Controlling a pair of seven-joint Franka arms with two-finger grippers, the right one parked.
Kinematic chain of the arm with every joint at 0, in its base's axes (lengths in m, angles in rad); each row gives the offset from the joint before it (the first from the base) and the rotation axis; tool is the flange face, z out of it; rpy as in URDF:
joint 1: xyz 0 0 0.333 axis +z
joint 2: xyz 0 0 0 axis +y
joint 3: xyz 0 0 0.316 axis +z
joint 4: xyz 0.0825 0 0 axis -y
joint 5: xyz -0.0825 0 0.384 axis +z
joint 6: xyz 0 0 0 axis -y
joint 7: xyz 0.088 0 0 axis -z
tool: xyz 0 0 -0.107 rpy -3.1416 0 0
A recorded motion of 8 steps. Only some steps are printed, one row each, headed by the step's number.
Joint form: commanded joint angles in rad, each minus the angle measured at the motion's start. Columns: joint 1, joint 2, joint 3, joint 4, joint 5, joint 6, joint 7.
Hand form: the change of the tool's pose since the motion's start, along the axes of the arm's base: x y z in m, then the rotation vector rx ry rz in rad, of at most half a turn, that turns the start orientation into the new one. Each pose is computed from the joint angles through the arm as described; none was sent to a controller.
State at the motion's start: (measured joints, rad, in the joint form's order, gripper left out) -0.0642 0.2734 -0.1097 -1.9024 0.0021 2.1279 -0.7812
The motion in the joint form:
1: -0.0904 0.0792 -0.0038 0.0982 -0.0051 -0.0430 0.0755
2: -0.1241 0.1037 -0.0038 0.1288 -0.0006 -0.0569 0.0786
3: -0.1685 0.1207 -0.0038 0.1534 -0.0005 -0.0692 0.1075
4: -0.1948 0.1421 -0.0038 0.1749 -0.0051 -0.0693 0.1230
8: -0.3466 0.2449 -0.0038 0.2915 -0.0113 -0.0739 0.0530
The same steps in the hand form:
1: 0.0092 -0.0605 -0.0086 -0.0133 0.0244 -0.1646
2: 0.0098 -0.0821 -0.0115 -0.0105 0.0318 -0.2031
3: 0.0059 -0.1103 -0.0124 -0.0125 0.0364 -0.2758
4: 0.0053 -0.1280 -0.0165 -0.0192 0.0375 -0.3142
8: -0.0108 -0.2289 -0.0325 -0.0293 0.0358 -0.3876

